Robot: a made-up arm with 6 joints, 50 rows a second.
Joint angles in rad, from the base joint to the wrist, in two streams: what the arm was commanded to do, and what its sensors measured. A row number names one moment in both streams.
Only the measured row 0 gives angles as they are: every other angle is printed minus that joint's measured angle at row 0.
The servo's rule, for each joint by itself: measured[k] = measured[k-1] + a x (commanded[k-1-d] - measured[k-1]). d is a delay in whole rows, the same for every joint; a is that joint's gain. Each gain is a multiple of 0.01, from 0.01 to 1. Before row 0 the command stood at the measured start. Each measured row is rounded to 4 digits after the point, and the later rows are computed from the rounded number. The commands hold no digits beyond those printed.
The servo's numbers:
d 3
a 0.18 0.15 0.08 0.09 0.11 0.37
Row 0, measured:
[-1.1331, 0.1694, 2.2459, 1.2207, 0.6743, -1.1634]
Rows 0 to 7, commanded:
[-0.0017, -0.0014, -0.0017, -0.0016, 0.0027, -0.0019]
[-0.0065, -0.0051, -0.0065, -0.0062, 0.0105, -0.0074]
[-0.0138, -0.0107, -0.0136, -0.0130, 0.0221, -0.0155]
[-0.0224, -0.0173, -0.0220, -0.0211, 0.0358, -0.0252]
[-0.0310, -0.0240, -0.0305, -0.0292, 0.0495, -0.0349]
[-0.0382, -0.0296, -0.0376, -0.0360, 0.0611, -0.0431]
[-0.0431, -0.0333, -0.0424, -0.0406, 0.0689, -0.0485]
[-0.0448, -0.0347, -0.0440, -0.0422, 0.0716, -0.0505]
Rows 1 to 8, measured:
[0.0000, 0.0000, 0.0000, 0.0000, 0.0000, 0.0000]
[0.0000, 0.0000, 0.0000, 0.0000, 0.0000, 0.0000]
[0.0000, 0.0000, 0.0000, 0.0000, 0.0000, 0.0000]
[-0.0003, -0.0002, -0.0001, -0.0001, 0.0003, -0.0007]
[-0.0014, -0.0009, -0.0006, -0.0006, 0.0014, -0.0032]
[-0.0036, -0.0024, -0.0016, -0.0017, 0.0037, -0.0078]
[-0.0070, -0.0046, -0.0032, -0.0034, 0.0072, -0.0142]
[-0.0113, -0.0075, -0.0054, -0.0057, 0.0119, -0.0219]

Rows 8 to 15, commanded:
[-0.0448, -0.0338, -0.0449, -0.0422, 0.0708, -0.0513]
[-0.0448, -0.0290, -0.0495, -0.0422, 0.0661, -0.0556]
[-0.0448, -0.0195, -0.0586, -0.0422, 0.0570, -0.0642]
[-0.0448, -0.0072, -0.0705, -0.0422, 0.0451, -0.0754]
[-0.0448, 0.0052, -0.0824, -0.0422, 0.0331, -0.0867]
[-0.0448, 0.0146, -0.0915, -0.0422, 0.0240, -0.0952]
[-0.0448, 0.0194, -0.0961, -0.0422, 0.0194, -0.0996]
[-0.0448, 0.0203, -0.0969, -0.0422, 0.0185, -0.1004]
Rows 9 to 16, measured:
[-0.0161, -0.0108, -0.0080, -0.0084, 0.0173, -0.0297]
[-0.0210, -0.0142, -0.0108, -0.0113, 0.0230, -0.0367]
[-0.0253, -0.0173, -0.0135, -0.0141, 0.0283, -0.0418]
[-0.0288, -0.0198, -0.0160, -0.0166, 0.0330, -0.0453]
[-0.0317, -0.0212, -0.0187, -0.0189, 0.0366, -0.0491]
[-0.0341, -0.0209, -0.0219, -0.0210, 0.0388, -0.0547]
[-0.0360, -0.0188, -0.0258, -0.0229, 0.0395, -0.0624]
[-0.0376, -0.0152, -0.0303, -0.0246, 0.0388, -0.0714]

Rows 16 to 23, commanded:
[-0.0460, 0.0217, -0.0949, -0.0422, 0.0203, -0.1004]
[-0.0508, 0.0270, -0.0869, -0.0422, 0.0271, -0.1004]
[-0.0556, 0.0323, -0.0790, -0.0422, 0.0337, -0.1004]
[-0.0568, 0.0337, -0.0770, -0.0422, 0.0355, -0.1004]
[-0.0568, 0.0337, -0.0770, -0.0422, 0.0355, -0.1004]
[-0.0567, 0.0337, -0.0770, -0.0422, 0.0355, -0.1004]
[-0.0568, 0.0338, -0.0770, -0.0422, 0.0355, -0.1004]
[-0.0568, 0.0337, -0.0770, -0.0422, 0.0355, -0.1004]
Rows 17 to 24, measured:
[-0.0389, -0.0107, -0.0352, -0.0262, 0.0372, -0.0802]
[-0.0400, -0.0062, -0.0401, -0.0276, 0.0352, -0.0874]
[-0.0409, -0.0022, -0.0446, -0.0289, 0.0334, -0.0922]
[-0.0418, 0.0014, -0.0486, -0.0301, 0.0320, -0.0952]
[-0.0434, 0.0052, -0.0517, -0.0312, 0.0315, -0.0971]
[-0.0456, 0.0093, -0.0539, -0.0322, 0.0317, -0.0983]
[-0.0476, 0.0130, -0.0557, -0.0331, 0.0321, -0.0991]
[-0.0493, 0.0161, -0.0574, -0.0339, 0.0325, -0.0996]

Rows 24 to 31, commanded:
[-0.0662, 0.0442, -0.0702, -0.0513, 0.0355, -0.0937]
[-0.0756, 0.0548, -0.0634, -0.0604, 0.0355, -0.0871]
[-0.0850, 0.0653, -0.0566, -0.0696, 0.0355, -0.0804]
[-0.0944, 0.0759, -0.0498, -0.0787, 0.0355, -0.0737]
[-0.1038, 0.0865, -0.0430, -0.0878, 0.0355, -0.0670]
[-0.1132, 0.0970, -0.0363, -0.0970, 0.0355, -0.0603]
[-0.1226, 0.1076, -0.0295, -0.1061, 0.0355, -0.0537]
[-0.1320, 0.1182, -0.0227, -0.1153, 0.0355, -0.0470]
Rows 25 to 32, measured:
[-0.0506, 0.0187, -0.0590, -0.0346, 0.0328, -0.0999]
[-0.0517, 0.0210, -0.0604, -0.0353, 0.0331, -0.1001]
[-0.0526, 0.0229, -0.0617, -0.0359, 0.0334, -0.1002]
[-0.0550, 0.0261, -0.0624, -0.0373, 0.0336, -0.0978]
[-0.0587, 0.0304, -0.0625, -0.0394, 0.0338, -0.0938]
[-0.0634, 0.0356, -0.0620, -0.0421, 0.0340, -0.0888]
[-0.0690, 0.0416, -0.0610, -0.0454, 0.0342, -0.0832]
[-0.0753, 0.0483, -0.0596, -0.0492, 0.0343, -0.0772]

